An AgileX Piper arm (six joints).
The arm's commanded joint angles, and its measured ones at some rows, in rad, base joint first. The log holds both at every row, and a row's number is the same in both.
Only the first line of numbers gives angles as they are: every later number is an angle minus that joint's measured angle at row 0.
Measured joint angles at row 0: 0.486 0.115 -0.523 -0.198 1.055 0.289
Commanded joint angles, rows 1 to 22: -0.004 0.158 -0.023 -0.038 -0.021 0.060; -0.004 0.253 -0.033 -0.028 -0.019 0.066; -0.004 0.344 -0.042 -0.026 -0.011 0.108; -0.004 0.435 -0.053 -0.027 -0.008 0.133; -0.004 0.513 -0.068 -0.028 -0.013 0.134; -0.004 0.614 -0.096 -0.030 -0.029 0.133; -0.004 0.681 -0.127 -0.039 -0.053 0.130; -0.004 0.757 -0.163 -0.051 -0.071 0.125; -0.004 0.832 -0.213 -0.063 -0.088 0.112; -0.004 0.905 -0.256 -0.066 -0.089 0.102; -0.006 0.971 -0.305 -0.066 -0.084 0.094; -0.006 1.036 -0.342 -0.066 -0.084 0.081; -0.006 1.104 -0.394 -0.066 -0.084 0.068; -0.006 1.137 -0.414 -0.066 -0.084 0.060; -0.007 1.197 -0.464 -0.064 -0.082 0.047; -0.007 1.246 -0.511 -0.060 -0.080 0.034; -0.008 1.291 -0.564 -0.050 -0.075 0.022; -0.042 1.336 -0.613 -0.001 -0.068 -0.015; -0.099 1.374 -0.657 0.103 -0.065 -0.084; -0.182 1.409 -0.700 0.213 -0.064 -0.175; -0.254 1.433 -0.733 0.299 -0.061 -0.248; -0.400 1.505 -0.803 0.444 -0.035 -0.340
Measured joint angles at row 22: -0.311 1.464 -0.760 0.356 -0.058 -0.265
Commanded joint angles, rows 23 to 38: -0.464 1.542 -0.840 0.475 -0.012 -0.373; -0.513 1.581 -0.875 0.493 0.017 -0.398; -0.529 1.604 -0.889 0.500 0.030 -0.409; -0.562 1.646 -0.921 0.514 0.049 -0.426; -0.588 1.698 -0.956 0.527 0.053 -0.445; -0.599 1.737 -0.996 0.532 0.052 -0.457; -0.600 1.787 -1.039 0.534 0.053 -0.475; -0.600 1.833 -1.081 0.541 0.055 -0.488; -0.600 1.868 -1.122 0.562 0.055 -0.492; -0.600 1.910 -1.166 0.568 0.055 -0.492; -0.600 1.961 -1.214 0.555 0.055 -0.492; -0.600 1.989 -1.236 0.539 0.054 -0.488; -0.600 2.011 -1.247 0.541 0.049 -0.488; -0.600 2.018 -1.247 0.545 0.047 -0.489; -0.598 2.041 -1.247 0.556 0.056 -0.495; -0.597 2.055 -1.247 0.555 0.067 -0.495
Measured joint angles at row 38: -0.595 2.034 -1.244 0.552 0.046 -0.480
